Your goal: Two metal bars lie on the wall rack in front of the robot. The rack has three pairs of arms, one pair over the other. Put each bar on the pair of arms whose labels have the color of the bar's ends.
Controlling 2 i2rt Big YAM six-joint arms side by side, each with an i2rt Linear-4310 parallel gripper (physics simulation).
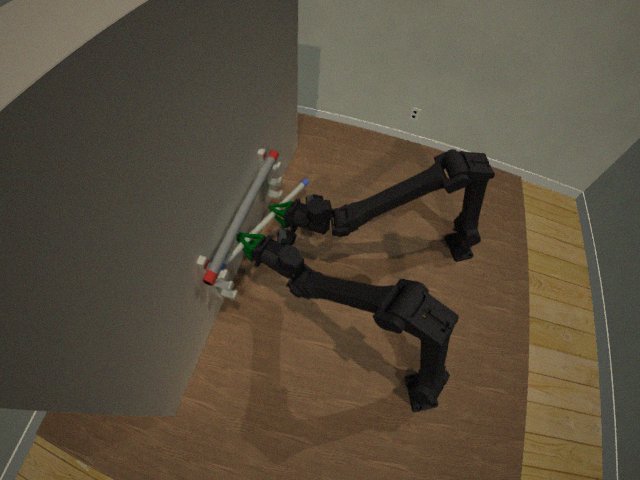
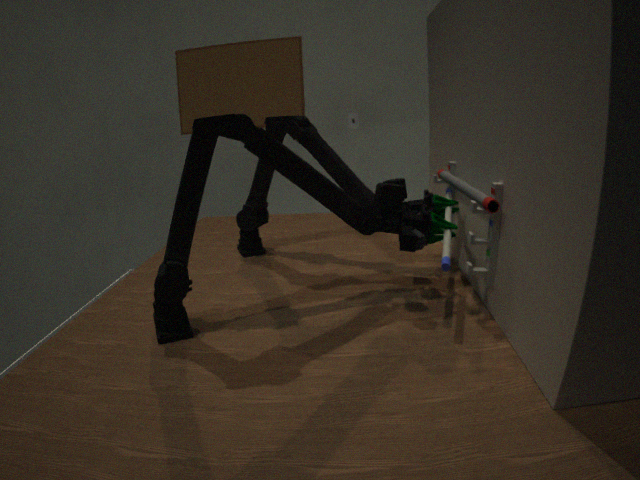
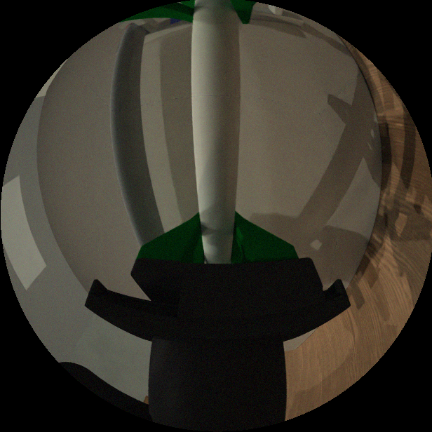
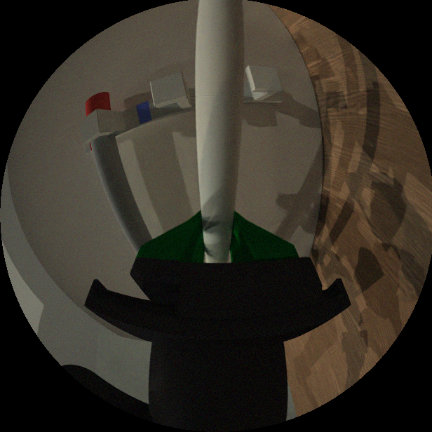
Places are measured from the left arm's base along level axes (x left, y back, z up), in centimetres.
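Pixels of known places: left gripper, fingertip midpoint: [image 1: 237, 235] [image 2: 458, 205]; right gripper, fingertip midpoint: [image 1: 269, 209] [image 2: 456, 231]; left arm's base at its link origin: [image 1: 420, 391] [image 2: 251, 251]; right arm's base at its link origin: [image 1: 458, 247] [image 2: 173, 329].
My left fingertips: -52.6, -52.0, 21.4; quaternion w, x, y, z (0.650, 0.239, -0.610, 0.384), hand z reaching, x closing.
Note:
Ahead of a thing's pixels: the offset from my left fingertips to its middle, as dx, dy, dz. "spot": to the spot under its first point.
The grey bar with red ends @[-4.6, +3.1, +6.8] [image 1: 242, 211] [image 2: 465, 188] [image 3: 126, 100] [image 4: 112, 185] lies on the top arms of the wall rack [image 1: 202, 260] [image 2: 495, 237], by the red labels. My left gripper [image 1: 248, 244] [image 2: 447, 204] [image 3: 217, 214] and my right gripper [image 1: 278, 214] [image 2: 447, 228] [image 4: 216, 215] are shut on the white bar with blue ends @[-6.1, +9.3, -2.2] [image 1: 266, 221] [image 2: 447, 249] [image 3: 216, 100] [image 4: 219, 100]. It is held off the rack and slanted to the wall: its end on my right stands farther out and looks lower. Its other end is near the rack, below the grey bar.
The blue label @[spot: -23.9, +10.7, +1.8] [image 2: 491, 223] [image 4: 143, 112] marks the middle arm [image 2: 478, 240] [image 4: 169, 90]. The green label @[spot: -23.7, +10.6, -5.6] [image 2: 488, 253] is above the bottom arm [image 2: 478, 269] [image 4: 262, 80]. The large grey wall [image 1: 155, 155] [image 2: 527, 129] stands behind the rack. My two grippers are close together.

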